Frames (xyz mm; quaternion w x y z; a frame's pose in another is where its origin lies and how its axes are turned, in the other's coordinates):
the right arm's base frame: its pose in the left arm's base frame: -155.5 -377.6 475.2 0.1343 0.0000 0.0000 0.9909
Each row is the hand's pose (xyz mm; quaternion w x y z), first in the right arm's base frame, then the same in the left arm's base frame.
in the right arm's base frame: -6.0 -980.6 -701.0 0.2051 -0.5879 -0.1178 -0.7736
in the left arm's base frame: 111.3 566.0 -225.8 0.7941 0.0378 -0.5984 0.0993
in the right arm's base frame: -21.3 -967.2 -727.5 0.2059 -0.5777 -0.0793 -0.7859
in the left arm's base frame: 122.5 549.0 -252.3 0.8064 0.0010 -0.5831 0.0985
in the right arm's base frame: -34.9 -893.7 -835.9 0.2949 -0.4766 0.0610 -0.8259
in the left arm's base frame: 116.0 474.6 -360.7 0.8580 -0.1245 -0.4641 0.1813
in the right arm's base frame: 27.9 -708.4 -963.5 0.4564 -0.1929 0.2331 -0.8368
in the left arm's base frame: 6.2 312.7 -488.3 0.8905 -0.2569 -0.1598 0.3399
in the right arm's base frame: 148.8 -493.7 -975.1 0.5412 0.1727 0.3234 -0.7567
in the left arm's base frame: -167.5 137.9 -499.9 0.8226 -0.2973 0.2146 0.4347
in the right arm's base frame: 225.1 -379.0 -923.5 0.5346 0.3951 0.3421 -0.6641
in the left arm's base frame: -271.6 47.6 -448.3 0.7299 -0.2859 0.4375 0.4406
